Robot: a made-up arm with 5 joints.
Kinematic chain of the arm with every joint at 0, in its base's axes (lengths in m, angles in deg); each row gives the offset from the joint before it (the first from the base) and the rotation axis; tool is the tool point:
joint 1: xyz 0 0 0.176 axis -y
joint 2: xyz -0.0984 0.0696 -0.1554 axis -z
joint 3: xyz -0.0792 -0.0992 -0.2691 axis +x
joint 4: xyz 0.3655 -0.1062 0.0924 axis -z
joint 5: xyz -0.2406 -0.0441 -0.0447 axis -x
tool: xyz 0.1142 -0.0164 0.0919
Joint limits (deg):
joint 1: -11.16..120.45
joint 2: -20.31..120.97
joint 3: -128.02..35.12
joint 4: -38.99..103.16
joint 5: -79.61..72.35
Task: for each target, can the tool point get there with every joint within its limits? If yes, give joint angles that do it. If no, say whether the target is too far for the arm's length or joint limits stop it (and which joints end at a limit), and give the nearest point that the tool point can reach.
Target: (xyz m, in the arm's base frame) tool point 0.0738 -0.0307 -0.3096
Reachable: yes | joints 50.63 92.31 18.39 45.90 -48.45
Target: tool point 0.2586 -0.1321 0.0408
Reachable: yes | joints 82.47 55.64 -19.95 24.39 29.17
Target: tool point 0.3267 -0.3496 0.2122
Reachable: yes | joints 94.66 16.51 -4.24 -23.21 -62.50
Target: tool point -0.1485 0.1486 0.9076
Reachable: no: joint limits stop it (at a limit: joint 1, joint 2, joint 3, joint 4, joint 5) | nearest point 0.1544 0.0560 0.5946 | short by 0.445 m
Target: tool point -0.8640 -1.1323 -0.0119
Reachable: no: too far | nearest point -0.4160 -0.3450 -0.1536 | short by 0.917 m
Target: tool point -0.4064 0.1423 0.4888
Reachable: no: joint limits stop it (at a limit: joint 1, joint 2) | nearest point -0.4156 -0.0281 0.1043 | short by 0.421 m
